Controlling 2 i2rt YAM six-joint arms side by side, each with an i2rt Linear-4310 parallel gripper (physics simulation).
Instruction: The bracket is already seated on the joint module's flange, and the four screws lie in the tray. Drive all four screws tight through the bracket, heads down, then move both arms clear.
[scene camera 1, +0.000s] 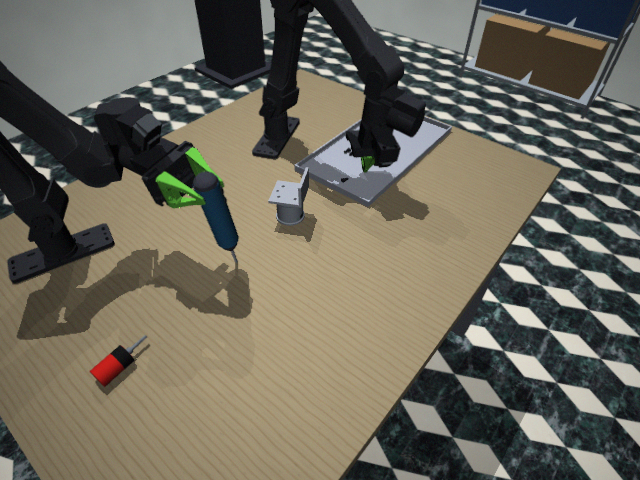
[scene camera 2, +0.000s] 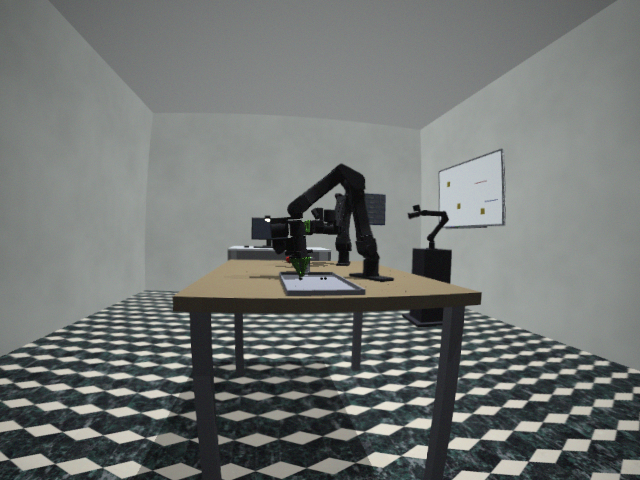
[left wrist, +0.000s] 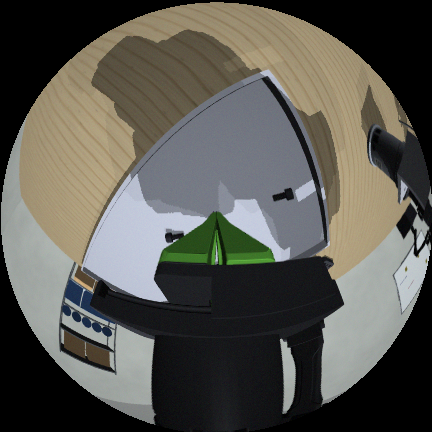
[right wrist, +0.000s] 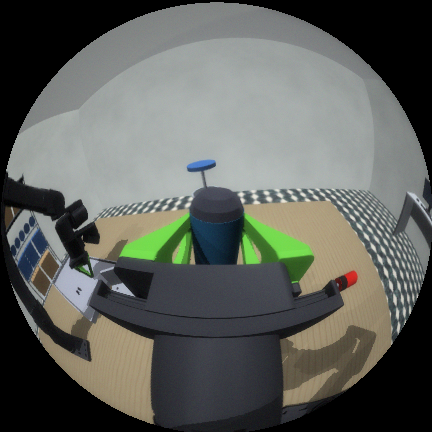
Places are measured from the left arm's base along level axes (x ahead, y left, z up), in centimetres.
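Where they show: left gripper, between the fingertips: (scene camera 1: 364, 171) (scene camera 2: 301, 277) (left wrist: 215, 217) (right wrist: 92, 276); right gripper, between the fingertips: (scene camera 1: 213, 192) (right wrist: 215, 217); left arm's base, origin of its link: (scene camera 1: 277, 137) (scene camera 2: 370, 278); right arm's base, origin of its link: (scene camera 1: 62, 253) (scene camera 2: 343, 264).
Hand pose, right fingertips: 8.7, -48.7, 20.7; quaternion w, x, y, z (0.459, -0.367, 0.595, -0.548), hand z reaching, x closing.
Each offset is from my right fingertips to the top centre of the thing, as dx, dy, dz.
The bracket (scene camera 1: 285, 190) sits on the joint module {+5.1, +19.5, -14.3} (scene camera 1: 290, 213); its top plate shows open holes. My left gripper (scene camera 1: 366, 169) (scene camera 2: 301, 274) (left wrist: 215, 217) is shut and empty, pointing down low over the tray {+18.9, +50.8, -19.1} (scene camera 1: 424, 141) (scene camera 2: 325, 292) (left wrist: 225, 130) (right wrist: 70, 286). A black screw {+13.8, +34.5, -19.1} (scene camera 1: 344, 179) (left wrist: 284, 195) lies near the tray's rim. Another screw {+20.0, +43.2, -19.2} (left wrist: 174, 236) lies beside the fingers in the left wrist view. Two screws {+11.5, +46.5, -19.2} (scene camera 1: 347, 151) {+12.9, +45.9, -19.2} (right wrist: 79, 290) lie close together. My right gripper (scene camera 1: 210, 189) (right wrist: 215, 217) is shut on the blue screwdriver {-0.9, +1.8, +3.2} (scene camera 1: 221, 222) (right wrist: 216, 245), tip down above the table.
A red-and-black screwdriver {-9.4, -21.7, -17.3} (scene camera 1: 111, 365) (right wrist: 350, 279) lies on the table. The left arm's base (scene camera 1: 268, 148) stands beside the tray, the right arm's base (scene camera 1: 98, 238) at the picture's left. A black pedestal (scene camera 1: 232, 46) and brown boxes (scene camera 1: 509, 43) stand beyond the table.
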